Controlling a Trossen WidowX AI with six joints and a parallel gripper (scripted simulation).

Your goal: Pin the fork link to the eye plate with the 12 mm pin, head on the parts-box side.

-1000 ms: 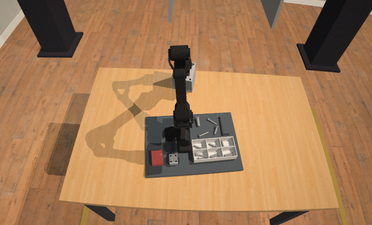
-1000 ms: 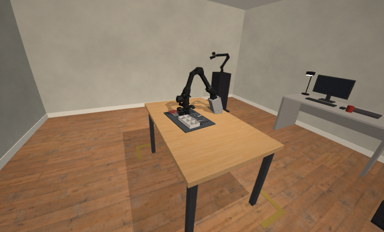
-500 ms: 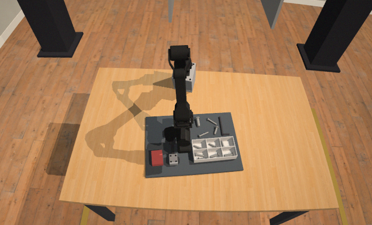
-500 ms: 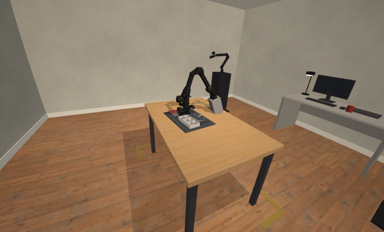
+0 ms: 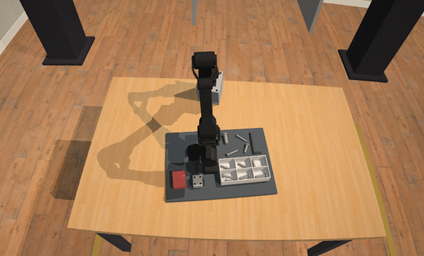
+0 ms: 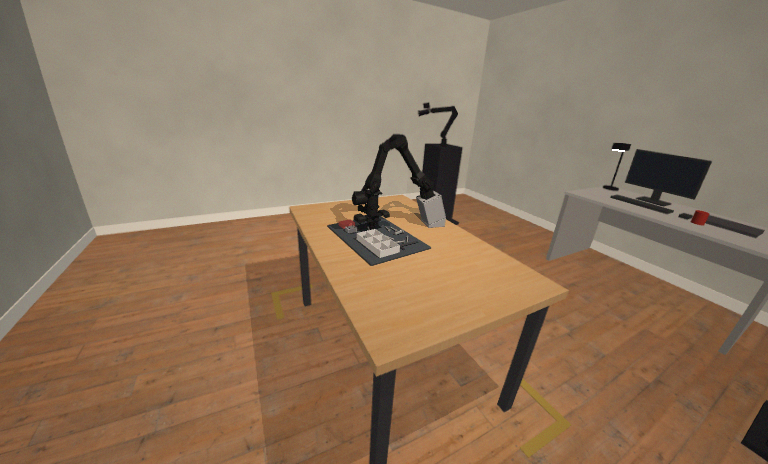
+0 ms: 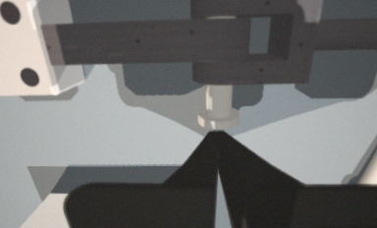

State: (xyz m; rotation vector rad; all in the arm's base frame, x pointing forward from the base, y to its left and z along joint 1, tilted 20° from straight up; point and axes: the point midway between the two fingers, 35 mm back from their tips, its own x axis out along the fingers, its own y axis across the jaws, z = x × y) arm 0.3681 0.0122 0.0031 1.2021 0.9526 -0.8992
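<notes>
The pale pin lies 40 mm to the right of my hand and 30 mm below it. The rest, counted from my hand: dark eye plate bar (50 mm to the right, 30 mm below, 20 mm ahead); then light grey block (100 mm ahead, 40 mm to the right, 20 mm below); then red block (120 mm to the right, 100 mm ahead, 30 mm below).
</notes>
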